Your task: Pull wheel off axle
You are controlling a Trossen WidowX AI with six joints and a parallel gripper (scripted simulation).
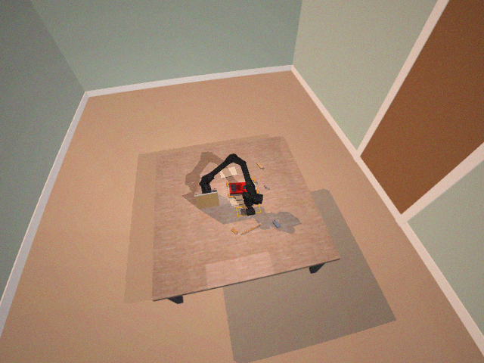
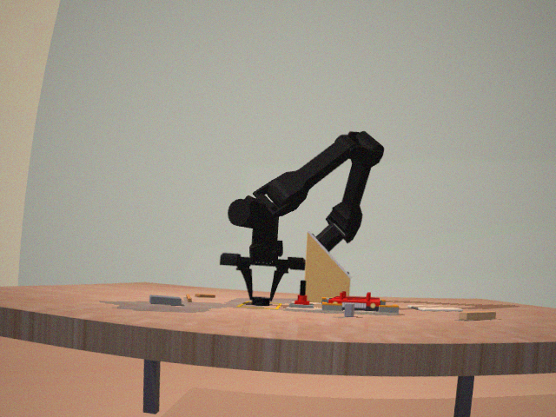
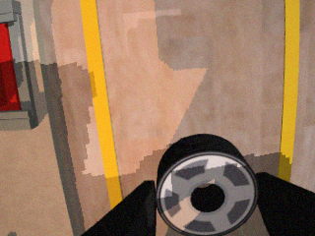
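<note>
The black wheel is right at my gripper tip. From my gripper tip the other things lie so: grey block: 20 cm ahead, 16 cm to the right; then orange brick: 13 cm behind, 16 cm to the right, 1 cm below; then orange rod: 17 cm to the right, 1 cm below.
</note>
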